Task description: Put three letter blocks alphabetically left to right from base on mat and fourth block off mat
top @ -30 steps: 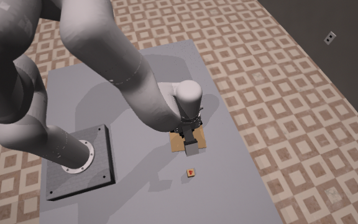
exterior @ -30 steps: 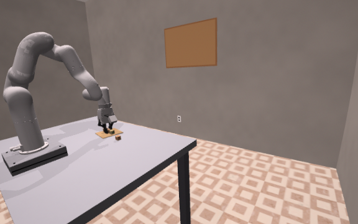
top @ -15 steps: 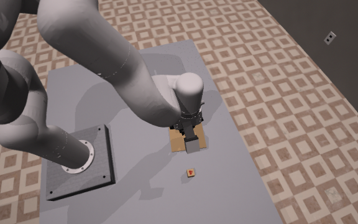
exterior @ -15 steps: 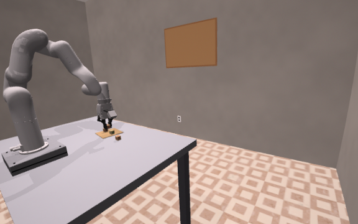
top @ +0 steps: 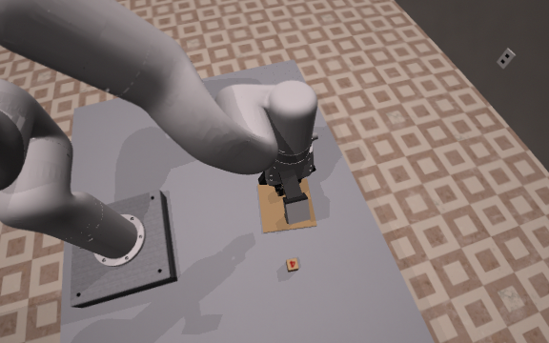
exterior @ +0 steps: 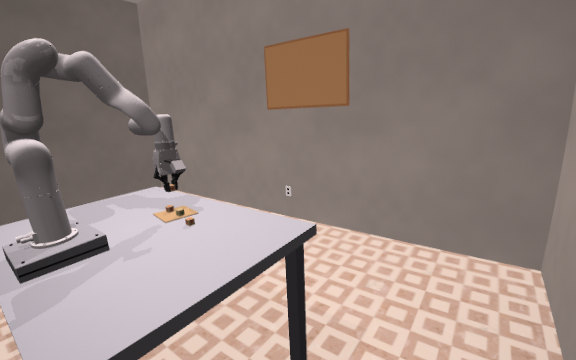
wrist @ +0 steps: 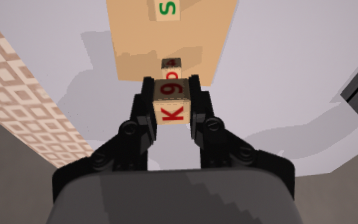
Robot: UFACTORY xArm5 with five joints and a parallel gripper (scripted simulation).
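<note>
Now: hand 120 mm above the tan mat. From my hand the other things lie so: wooden letter block 40 mm to the left, 110 mm below.
</note>
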